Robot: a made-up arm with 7 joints. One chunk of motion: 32 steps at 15 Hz.
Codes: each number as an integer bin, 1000 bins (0 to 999) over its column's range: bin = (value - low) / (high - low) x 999, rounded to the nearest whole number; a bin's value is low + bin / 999 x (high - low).
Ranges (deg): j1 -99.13..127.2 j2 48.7..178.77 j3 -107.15..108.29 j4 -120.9..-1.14 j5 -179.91..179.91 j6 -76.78..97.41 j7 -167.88..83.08
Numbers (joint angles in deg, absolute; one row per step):
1: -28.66 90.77 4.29 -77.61 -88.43 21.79 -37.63
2: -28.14 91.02 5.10 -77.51 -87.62 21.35 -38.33
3: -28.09 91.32 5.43 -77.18 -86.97 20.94 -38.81
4: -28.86 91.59 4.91 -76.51 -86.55 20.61 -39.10
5: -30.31 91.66 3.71 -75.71 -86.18 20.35 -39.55
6: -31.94 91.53 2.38 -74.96 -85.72 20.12 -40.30
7: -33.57 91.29 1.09 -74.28 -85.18 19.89 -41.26
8: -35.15 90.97 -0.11 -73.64 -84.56 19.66 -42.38
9: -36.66 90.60 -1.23 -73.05 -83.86 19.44 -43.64
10: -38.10 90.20 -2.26 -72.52 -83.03 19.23 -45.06
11: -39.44 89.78 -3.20 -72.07 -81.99 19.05 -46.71
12: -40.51 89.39 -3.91 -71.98 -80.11 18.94 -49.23
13: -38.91 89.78 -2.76 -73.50 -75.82 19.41 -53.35
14: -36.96 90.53 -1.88 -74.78 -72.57 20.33 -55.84
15: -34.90 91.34 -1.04 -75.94 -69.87 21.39 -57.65
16: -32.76 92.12 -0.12 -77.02 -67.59 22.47 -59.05
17: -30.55 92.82 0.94 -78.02 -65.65 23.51 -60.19
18: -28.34 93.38 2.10 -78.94 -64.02 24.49 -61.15
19: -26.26 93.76 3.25 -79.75 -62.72 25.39 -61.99
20: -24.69 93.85 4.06 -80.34 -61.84 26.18 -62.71
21: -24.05 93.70 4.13 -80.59 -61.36 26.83 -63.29
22: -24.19 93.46 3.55 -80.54 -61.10 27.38 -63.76
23: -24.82 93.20 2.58 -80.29 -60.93 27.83 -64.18
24: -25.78 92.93 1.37 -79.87 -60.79 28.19 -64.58
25: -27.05 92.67 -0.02 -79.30 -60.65 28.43 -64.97
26: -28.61 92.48 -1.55 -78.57 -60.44 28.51 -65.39
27: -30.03 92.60 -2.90 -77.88 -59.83 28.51 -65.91
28: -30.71 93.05 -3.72 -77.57 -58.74 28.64 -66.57
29: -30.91 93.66 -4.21 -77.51 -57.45 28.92 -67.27
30: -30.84 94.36 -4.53 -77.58 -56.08 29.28 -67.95
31: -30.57 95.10 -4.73 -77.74 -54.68 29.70 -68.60
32: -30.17 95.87 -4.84 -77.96 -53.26 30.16 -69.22
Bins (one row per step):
1: 311 323 517 361 254 565 518
2: 313 325 521 362 256 563 516
3: 314 327 522 365 258 560 514
4: 310 329 520 370 259 559 513
5: 304 330 514 377 260 557 511
6: 297 329 508 383 262 556 508
7: 289 327 502 389 263 554 504
8: 282 325 496 394 265 553 500
9: 276 322 491 399 267 552 495
10: 269 319 486 404 269 551 489
11: 263 316 482 407 272 550 482
12: 259 313 479 408 277 549 472
13: 266 316 484 395 289 552 456
14: 274 321 488 385 298 557 446
15: 284 327 492 375 306 563 439
16: 293 333 496 366 312 569 433
17: 303 339 501 358 317 575 429
18: 312 343 507 350 322 581 425
19: 322 346 512 343 325 586 422
20: 329 347 516 338 328 590 419
21: 331 346 516 336 329 594 416
22: 331 344 513 337 330 597 414
23: 328 342 509 339 330 600 413
24: 324 340 503 342 331 602 411
25: 318 338 497 347 331 603 410
26: 311 336 490 353 332 604 408
27: 305 337 483 359 333 604 406
28: 302 341 480 361 336 605 403
29: 301 345 477 362 340 606 400
30: 301 351 476 361 344 608 398
31: 303 356 475 360 348 611 395
32: 304 362 474 358 352 613 393

